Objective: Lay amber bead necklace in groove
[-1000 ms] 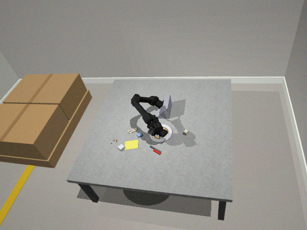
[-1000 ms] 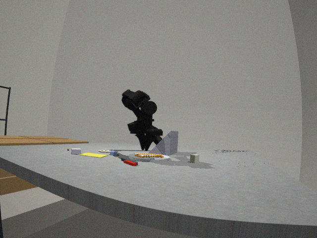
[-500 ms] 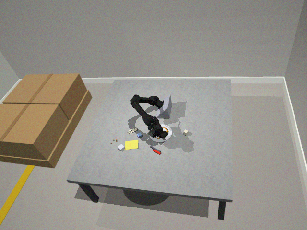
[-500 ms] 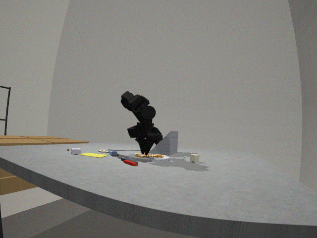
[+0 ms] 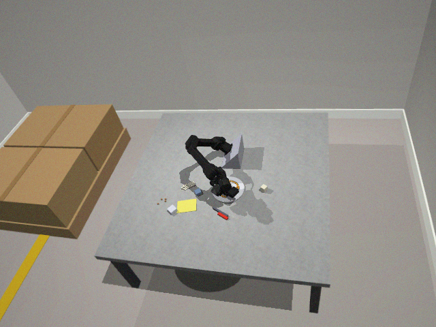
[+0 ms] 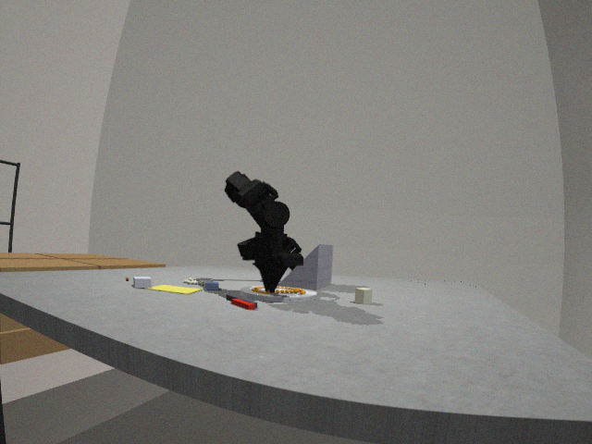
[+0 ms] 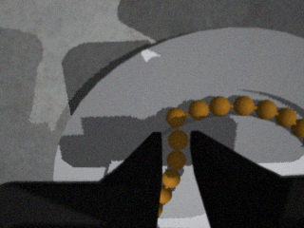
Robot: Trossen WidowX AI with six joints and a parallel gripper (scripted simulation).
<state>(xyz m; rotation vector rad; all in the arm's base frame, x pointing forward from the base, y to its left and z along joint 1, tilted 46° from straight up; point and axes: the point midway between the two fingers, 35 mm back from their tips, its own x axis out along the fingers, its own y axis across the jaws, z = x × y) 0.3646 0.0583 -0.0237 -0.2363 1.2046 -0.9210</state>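
The round bead board is 50 mm behind my gripper tip and 10 mm below it. From my gripper tip the other things lie so: blue cube: 10 mm behind, 190 mm to the right, 10 mm below; cream cube: 70 mm behind, 220 mm to the left; red-handled tool: 130 mm ahead, 10 mm below.
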